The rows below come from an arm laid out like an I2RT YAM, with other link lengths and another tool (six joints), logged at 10 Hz.
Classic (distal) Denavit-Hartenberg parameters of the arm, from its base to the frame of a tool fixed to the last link. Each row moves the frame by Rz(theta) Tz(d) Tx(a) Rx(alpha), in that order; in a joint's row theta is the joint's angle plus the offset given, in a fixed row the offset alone. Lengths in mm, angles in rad.
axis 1: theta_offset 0  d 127.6  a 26.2  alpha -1.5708
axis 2: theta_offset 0  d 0  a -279.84  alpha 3.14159
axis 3: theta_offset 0.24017  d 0  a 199.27  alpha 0
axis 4: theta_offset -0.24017  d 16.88  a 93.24  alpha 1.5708
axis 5: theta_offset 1.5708  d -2.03  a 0  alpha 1.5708
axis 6: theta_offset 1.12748  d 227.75  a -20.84  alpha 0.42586
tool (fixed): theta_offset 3.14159  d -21.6  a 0  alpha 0
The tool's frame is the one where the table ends.
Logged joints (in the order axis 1, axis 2, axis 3, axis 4, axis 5, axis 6), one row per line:
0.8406, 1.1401, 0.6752, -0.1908, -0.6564, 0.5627
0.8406, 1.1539, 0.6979, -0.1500, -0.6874, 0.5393
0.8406, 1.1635, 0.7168, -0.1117, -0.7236, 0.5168
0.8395, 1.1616, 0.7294, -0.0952, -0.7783, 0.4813
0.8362, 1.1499, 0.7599, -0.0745, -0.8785, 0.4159
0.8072, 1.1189, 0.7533, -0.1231, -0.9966, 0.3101
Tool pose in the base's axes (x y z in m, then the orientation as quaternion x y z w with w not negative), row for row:
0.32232, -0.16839, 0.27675, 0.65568, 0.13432, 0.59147, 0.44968
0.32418, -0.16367, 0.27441, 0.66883, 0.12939, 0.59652, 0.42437
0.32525, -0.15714, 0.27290, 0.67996, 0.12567, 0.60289, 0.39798
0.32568, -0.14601, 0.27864, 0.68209, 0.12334, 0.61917, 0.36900
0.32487, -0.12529, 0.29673, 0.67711, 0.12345, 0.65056, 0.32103
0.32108, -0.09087, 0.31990, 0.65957, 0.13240, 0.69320, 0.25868
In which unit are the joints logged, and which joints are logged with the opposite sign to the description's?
The joints are logged in radians. Opposite sign: axis 1, axis 4, axis 6.
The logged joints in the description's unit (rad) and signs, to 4 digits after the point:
-0.8406, 1.1401, 0.6752, 0.1908, -0.6564, -0.5627
-0.8406, 1.1539, 0.6979, 0.1500, -0.6874, -0.5393
-0.8406, 1.1635, 0.7168, 0.1117, -0.7236, -0.5168
-0.8395, 1.1616, 0.7294, 0.0952, -0.7783, -0.4813
-0.8362, 1.1499, 0.7599, 0.0745, -0.8785, -0.4159
-0.8072, 1.1189, 0.7533, 0.1231, -0.9966, -0.3101

